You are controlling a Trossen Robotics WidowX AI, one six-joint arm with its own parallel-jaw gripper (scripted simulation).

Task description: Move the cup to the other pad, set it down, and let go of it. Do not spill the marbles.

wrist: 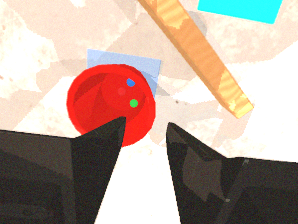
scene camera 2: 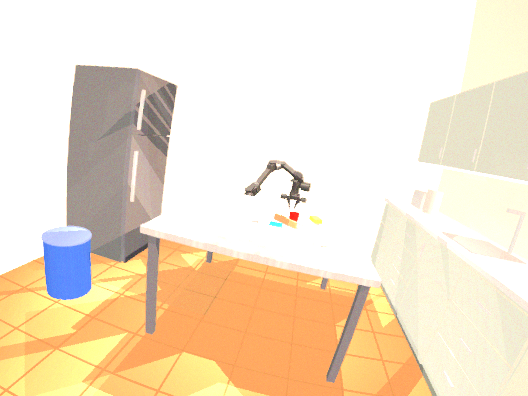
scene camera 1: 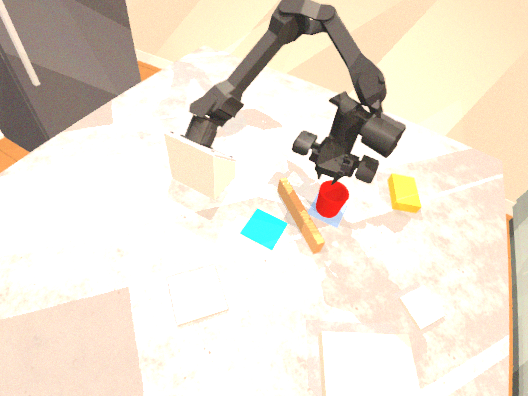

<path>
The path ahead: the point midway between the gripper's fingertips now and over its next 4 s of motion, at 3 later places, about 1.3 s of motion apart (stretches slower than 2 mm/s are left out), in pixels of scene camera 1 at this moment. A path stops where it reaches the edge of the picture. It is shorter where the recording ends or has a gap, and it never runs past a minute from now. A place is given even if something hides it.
My gripper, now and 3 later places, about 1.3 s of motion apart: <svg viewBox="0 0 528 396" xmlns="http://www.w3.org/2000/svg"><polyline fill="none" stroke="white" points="325,181 319,195 325,179 299,184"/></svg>
</path>
